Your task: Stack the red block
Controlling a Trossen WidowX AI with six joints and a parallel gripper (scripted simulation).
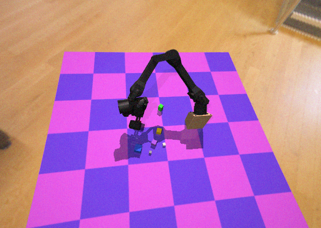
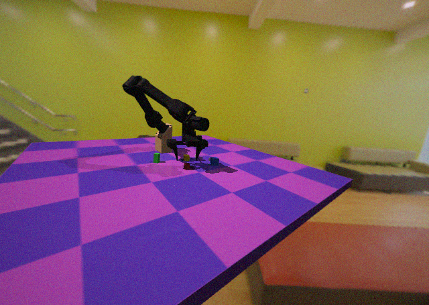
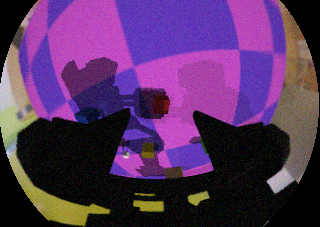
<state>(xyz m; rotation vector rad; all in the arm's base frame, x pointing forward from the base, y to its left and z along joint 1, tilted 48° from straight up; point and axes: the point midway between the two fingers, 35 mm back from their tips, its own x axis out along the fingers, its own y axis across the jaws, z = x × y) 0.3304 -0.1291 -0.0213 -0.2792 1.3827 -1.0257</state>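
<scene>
Now: the red block 30 mm below my gripper tip. From my gripper tip the other things lie so: purple block: 60 mm behind, 140 mm to the left, 30 mm below; yellow block: 110 mm behind, 80 mm to the left, 30 mm below; blue block: 30 mm ahead, 160 mm to the left, 20 mm below.
</scene>
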